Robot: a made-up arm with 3 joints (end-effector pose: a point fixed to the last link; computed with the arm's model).
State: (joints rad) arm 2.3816 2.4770 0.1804
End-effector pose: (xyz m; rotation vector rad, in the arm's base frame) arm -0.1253 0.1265 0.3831 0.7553 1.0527 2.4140
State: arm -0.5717 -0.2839 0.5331
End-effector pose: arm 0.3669 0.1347 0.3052 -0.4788 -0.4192 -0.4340
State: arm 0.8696 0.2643 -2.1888
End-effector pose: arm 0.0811 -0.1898 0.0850 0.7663 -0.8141 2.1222
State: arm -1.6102 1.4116 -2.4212
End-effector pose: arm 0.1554 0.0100 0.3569 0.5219 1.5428 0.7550
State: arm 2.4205 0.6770 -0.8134
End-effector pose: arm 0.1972 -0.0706 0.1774 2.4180 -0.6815 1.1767
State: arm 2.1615 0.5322 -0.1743
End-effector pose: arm 0.3043 -0.0353 0.2370 2.1406 0.1227 0.6747
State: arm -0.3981 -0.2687 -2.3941
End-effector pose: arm 0.0427 -0.1474 0.3292 -0.5068 0.3518 2.3906
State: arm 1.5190 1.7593 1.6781
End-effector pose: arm 0.0779 0.3842 -0.0713 -0.2724 1.5569 0.0235
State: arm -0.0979 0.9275 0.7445
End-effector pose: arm 0.3633 -0.0327 -0.0911 -0.4322 0.8510 -0.7341
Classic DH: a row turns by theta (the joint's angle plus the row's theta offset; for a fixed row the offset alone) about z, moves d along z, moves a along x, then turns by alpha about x. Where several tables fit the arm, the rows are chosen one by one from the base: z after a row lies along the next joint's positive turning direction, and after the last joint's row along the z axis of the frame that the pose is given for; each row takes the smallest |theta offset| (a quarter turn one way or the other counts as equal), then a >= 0, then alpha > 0; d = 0 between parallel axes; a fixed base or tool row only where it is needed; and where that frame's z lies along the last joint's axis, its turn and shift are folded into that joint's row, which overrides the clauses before.
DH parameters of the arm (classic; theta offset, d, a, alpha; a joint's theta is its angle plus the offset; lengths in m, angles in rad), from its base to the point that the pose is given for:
base (fixed): 1.5708 0.1448 0 1.5708
joint 1: 1.5708 0.0502 0.0083 1.5708
joint 2: 1.5708 -0.1087 0.2028 -1.5708
joint 3: -1.2437 0 0.2073 3.1416
tool (fixed): -1.2437 0.1028 0 0

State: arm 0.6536 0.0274 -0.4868
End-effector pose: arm 0.2228 0.0115 0.2876 0.6471 -0.1332 0.4781
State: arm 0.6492 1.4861 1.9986
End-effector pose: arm 0.1826 0.0031 -0.2741 -0.9722 1.2837 -1.1091
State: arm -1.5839 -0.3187 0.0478
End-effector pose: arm 0.2827 0.1921 0.0581 -1.5613 -0.2861 0.2149
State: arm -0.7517 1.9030 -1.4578
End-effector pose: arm 0.1424 -0.0420 0.1298 0.8005 1.6375 0.3166
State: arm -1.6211 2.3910 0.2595
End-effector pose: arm -0.1119 -0.2863 0.0952 -0.9878 1.7151 -1.9999
